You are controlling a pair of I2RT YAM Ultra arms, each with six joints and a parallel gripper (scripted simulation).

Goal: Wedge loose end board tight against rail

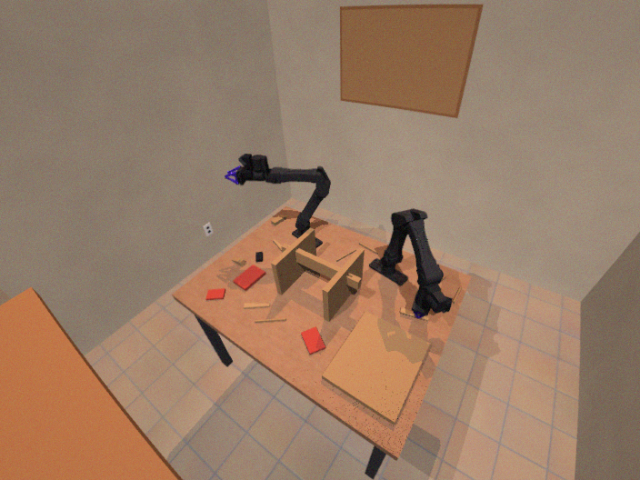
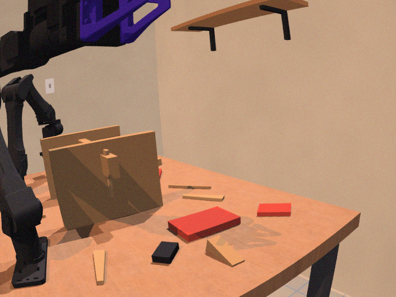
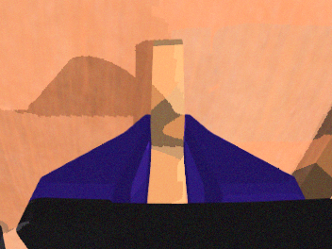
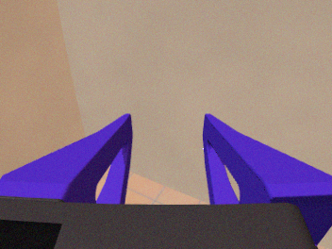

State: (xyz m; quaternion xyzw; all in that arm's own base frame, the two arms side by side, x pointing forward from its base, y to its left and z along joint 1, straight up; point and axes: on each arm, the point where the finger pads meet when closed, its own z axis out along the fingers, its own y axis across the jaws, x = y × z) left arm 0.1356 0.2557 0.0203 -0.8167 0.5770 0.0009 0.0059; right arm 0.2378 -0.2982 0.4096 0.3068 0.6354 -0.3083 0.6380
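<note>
The rail is 7 cm ahead of my left hand, 46 cm to the right of it and 13 cm above it. The rest, counted from my left hand: black block: 8 cm ahead, 86 cm to the right, 1 cm below; flat panel: 28 cm ahead, 6 cm to the right, 1 cm below.
</note>
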